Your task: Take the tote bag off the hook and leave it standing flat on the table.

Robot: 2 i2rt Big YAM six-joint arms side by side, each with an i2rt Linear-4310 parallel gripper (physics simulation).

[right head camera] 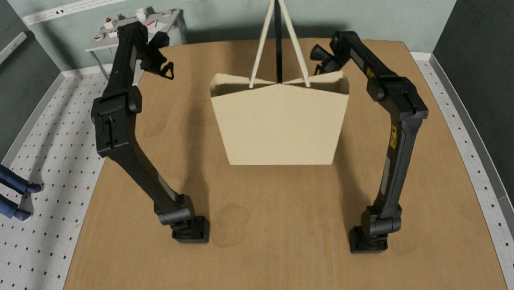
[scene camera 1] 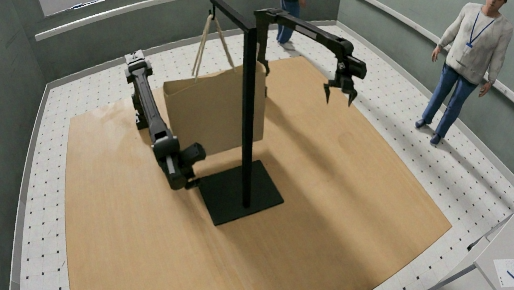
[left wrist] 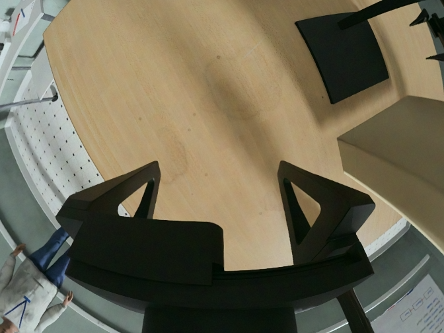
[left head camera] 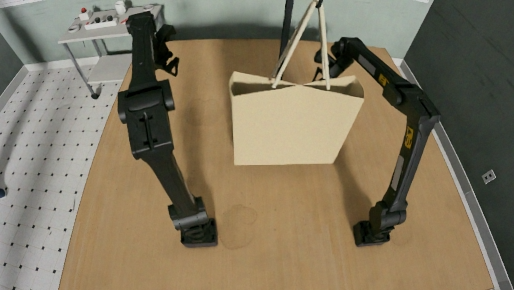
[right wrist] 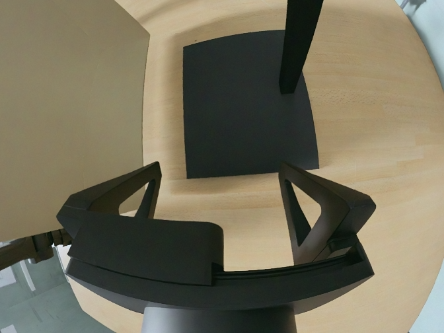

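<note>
The cream tote bag [left head camera: 295, 127] [right head camera: 282, 127] [scene camera 1: 210, 112] [left wrist: 400, 170] [right wrist: 70, 110] hangs upright by its two handles from the hook [scene camera 1: 213, 15] of a black stand [scene camera 1: 248, 125], above the table [left head camera: 280, 215] [right head camera: 290, 215] [scene camera 1: 320, 200]. My left gripper [scene camera 1: 341, 102] [left wrist: 218, 167] is open and empty, to the left of the bag in the head camera views and apart from it. My right gripper [right wrist: 219, 167] is open and empty, beside the bag's right rear side, above the stand's base; in the head camera views the bag partly hides it.
The stand's flat black base [scene camera 1: 225, 200] [left wrist: 345, 60] [right wrist: 235, 110] rests on the table behind the bag, its post [left head camera: 286, 35] [right head camera: 278, 45] [right wrist: 298, 45] rising from it. A grey side table [left head camera: 107, 31] [right head camera: 167, 20] stands beyond the back left. A person [scene camera 1: 460, 60] stands off the table.
</note>
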